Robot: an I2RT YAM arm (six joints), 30 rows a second.
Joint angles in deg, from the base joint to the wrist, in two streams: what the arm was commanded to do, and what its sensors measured. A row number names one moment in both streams.
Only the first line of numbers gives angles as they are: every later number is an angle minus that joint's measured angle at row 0.
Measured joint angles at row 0:
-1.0 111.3 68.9 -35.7 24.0 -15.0
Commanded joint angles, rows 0 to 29:
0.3 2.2 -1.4 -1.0 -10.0 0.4
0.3 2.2 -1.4 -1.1 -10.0 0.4
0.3 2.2 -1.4 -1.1 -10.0 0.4
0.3 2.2 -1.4 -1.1 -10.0 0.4
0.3 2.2 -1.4 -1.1 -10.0 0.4
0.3 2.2 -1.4 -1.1 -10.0 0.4
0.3 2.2 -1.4 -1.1 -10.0 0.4
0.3 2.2 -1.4 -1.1 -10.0 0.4
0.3 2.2 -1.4 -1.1 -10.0 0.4
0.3 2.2 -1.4 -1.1 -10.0 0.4
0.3 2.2 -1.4 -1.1 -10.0 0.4
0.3 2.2 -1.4 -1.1 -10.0 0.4
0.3 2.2 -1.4 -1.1 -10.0 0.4
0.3 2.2 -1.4 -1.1 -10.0 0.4
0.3 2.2 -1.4 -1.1 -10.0 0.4
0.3 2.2 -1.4 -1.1 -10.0 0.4
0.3 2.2 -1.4 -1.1 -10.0 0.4
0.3 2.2 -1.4 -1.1 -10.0 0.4
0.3 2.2 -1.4 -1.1 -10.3 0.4
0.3 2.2 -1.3 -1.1 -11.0 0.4
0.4 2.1 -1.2 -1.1 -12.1 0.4
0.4 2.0 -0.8 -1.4 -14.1 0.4
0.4 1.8 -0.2 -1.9 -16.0 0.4
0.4 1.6 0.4 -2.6 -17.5 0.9
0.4 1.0 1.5 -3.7 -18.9 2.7
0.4 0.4 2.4 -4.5 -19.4 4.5
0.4 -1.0 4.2 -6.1 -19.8 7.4
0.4 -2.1 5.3 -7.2 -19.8 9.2
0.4 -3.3 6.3 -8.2 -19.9 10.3
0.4 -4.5 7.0 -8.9 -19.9 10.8
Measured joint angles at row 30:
0.2 -0.7 2.7 -7.3 -16.3 4.7
